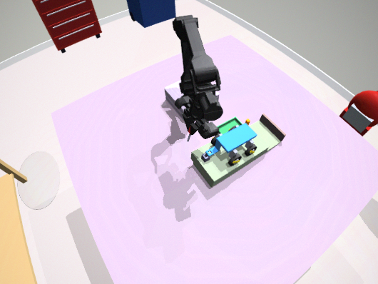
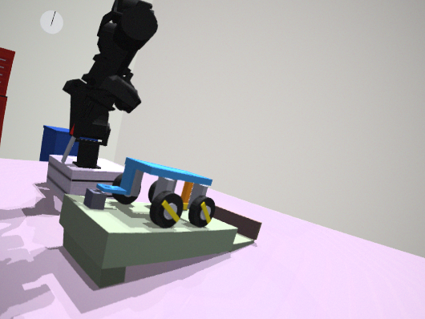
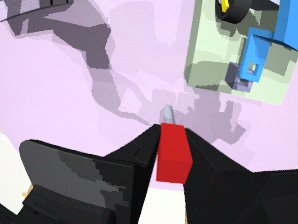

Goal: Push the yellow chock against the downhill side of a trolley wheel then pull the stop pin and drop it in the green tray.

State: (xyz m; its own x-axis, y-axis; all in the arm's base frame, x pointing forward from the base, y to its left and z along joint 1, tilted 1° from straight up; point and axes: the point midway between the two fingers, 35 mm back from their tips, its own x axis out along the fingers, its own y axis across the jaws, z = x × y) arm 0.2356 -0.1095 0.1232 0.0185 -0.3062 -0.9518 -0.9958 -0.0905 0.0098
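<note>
Now: the green tray 230 mm to the left of my gripper tip, 190 mm below it and 40 mm behind it. The rest, counted from my gripper tip: red-headed stop pin: right at my gripper tip; blue trolley: 150 mm to the left, 80 mm ahead, 70 mm below; pale green ramp: 140 mm to the left, 130 mm below, 90 mm ahead.
</note>
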